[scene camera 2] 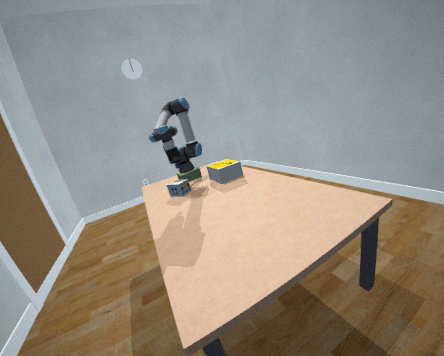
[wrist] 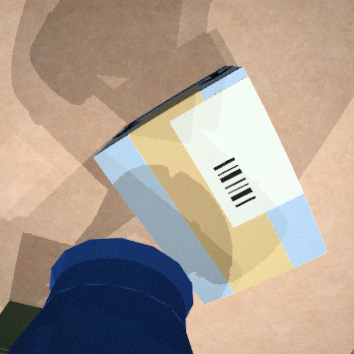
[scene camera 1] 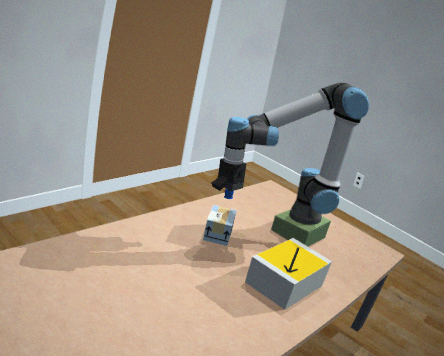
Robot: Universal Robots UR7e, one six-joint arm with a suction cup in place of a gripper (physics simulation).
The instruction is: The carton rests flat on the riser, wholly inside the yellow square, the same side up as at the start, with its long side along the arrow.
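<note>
The carton [scene camera 1: 219, 226] [scene camera 2: 179, 188] [wrist: 210, 190] is light blue with a tan tape band, a white barcode label on top and dark arrows on a side. It rests flat on the table, apart from the riser. The grey riser [scene camera 1: 267, 281] [scene camera 2: 227, 175] has a yellow square [scene camera 1: 306, 258] [scene camera 2: 223, 163] on top with a black arrow [scene camera 1: 292, 261]. My gripper, a blue suction cup [scene camera 1: 228, 196] [scene camera 2: 178, 166] [wrist: 122, 260], is open, holds nothing and hangs above the carton with a gap between them. In the wrist view the cup covers part of the lower left.
The arm's green base block [scene camera 1: 301, 228] [scene camera 2: 189, 174] stands behind the riser, near the table's far end. The wooden table [scene camera 1: 125, 305] [scene camera 2: 260, 215] carries the carton, riser and base. The riser stands near one long table edge. The arm's shadows lie across the table.
</note>
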